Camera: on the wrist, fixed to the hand. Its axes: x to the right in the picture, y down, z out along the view.
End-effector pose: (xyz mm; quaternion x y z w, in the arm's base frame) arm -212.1 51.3 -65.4 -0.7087 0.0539 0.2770 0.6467
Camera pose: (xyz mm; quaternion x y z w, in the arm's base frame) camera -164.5 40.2 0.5 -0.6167 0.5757 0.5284 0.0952
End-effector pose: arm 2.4 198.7 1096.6 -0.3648 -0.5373 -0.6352 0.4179
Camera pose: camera -71.9 177.3 1069.1 -0.5973 0.0841 -0.3083 0.7356
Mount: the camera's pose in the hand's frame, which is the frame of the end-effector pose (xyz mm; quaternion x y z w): 6.4 -77.4 -26.5 -0.2003 0.1635 0.6901 0.6760
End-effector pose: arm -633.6 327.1 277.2 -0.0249 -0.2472 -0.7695 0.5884
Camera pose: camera -699.9 324.9 228.9 -0.1795 0.1004 -0.1677 0.9642
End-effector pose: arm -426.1 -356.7 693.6 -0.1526 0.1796 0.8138 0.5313
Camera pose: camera -355.9 -334.8 657.2 0.2187 -0.1506 -0.9277 0.2624
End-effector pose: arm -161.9 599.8 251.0 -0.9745 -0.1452 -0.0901 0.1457
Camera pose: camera -183.3 664.1 297.3 0.7734 -0.6162 0.1488 0.0108
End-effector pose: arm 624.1 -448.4 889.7 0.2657 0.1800 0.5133 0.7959
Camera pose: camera 667.7 -461.9 821.5 0.0605 -0.0344 0.9757 0.2076
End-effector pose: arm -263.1 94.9 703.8 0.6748 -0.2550 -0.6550 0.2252
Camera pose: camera -232.8 149.5 650.6 0.3421 -0.4700 -0.2281 0.7810
